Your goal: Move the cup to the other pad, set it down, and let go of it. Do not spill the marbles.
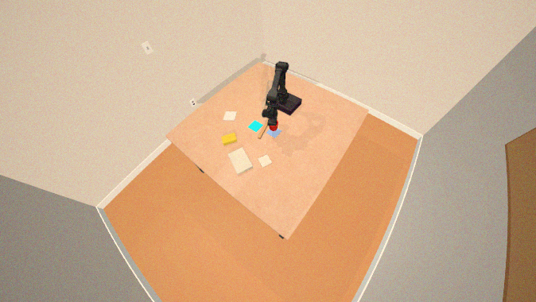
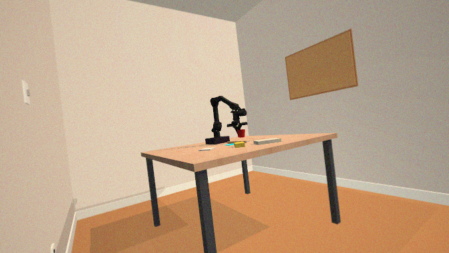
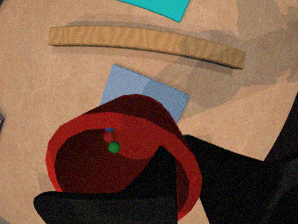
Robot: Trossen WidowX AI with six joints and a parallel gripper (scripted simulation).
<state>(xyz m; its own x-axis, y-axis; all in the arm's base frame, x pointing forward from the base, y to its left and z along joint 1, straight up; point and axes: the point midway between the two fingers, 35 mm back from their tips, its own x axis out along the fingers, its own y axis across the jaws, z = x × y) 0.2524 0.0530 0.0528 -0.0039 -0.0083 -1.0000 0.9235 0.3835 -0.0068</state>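
Right now my gripper tip is 5 cm short of the cyan pad, 15 cm to the left of it and 9 cm above it. From my gripper tip the other things lie so: red cup 3 cm ahead, 1 cm to the left; small white tile 29 cm ahead, 9 cm to the left, 7 cm below; wooden stick 4 cm ahead, 6 cm to the right, 8 cm below.
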